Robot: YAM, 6 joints.
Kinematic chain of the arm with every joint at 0, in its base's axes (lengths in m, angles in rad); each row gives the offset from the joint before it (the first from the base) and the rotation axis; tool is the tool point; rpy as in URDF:
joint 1: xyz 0 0 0.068 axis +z
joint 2: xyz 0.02 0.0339 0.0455 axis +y
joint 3: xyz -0.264 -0.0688 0 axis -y
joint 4: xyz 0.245 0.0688 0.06 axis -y
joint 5: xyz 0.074 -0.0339 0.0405 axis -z
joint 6: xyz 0.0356 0 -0.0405 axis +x
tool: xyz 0 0 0 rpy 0 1.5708 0
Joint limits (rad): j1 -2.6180..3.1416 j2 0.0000..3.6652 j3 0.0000..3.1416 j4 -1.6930..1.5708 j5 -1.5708..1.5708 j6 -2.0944..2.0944
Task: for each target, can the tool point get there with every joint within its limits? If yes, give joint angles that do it. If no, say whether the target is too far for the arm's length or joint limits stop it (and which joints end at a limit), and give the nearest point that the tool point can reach.
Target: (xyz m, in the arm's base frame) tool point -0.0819 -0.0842 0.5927
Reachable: yes | joints 1.0327 0.5878 1.5559 0.6444 -0.8676 0.5430
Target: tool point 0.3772 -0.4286 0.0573
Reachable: yes | joints -0.8996 2.7356 2.0311 0.1801 -0.9428 0.4603
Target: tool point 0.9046 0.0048 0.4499
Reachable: no: too far | nearest point 0.6050 0.0032 0.3360 | short by 0.321 m
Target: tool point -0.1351 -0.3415 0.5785
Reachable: yes | joints 1.2614 0.6950 2.6714 -0.0807 -0.7658 -1.4412
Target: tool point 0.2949 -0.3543 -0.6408
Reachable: no: too far | nearest point 0.2338 -0.2809 -0.3610 | short by 0.296 m
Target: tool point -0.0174 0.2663 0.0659
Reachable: yes | joints 1.6644 2.0048 0.9440 -0.8491 0.2156 0.2496
